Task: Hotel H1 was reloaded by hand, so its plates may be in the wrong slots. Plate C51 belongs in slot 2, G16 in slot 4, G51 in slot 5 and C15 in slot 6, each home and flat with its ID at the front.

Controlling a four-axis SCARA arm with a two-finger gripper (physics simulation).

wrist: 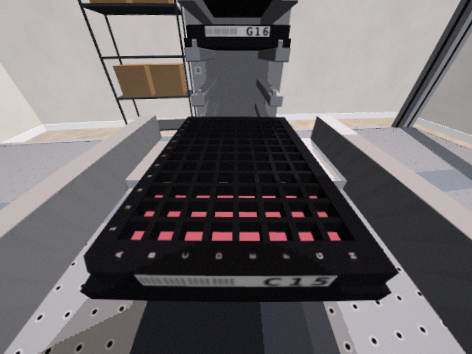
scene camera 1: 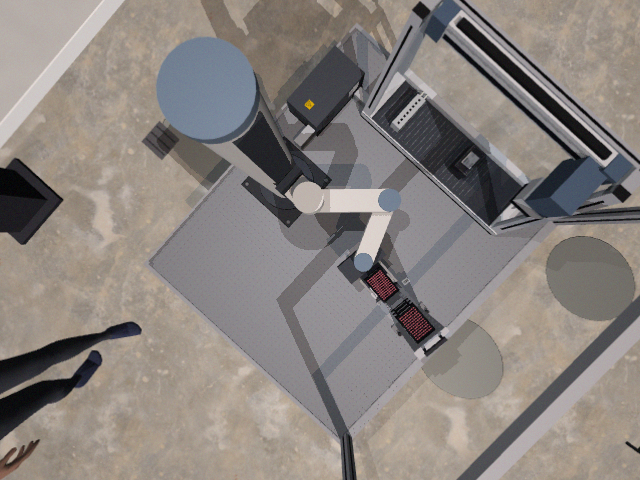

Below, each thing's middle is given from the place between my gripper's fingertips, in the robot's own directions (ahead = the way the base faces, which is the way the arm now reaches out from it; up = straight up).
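Dark box (scene camera 1: 328, 85) 750 mm behind my hand, 450 mm to the left of it and 100 mm below it. With respect to the hotel H1 (wrist: 236, 71), my hand is 30 mm to the left of it and 210 mm short of it.
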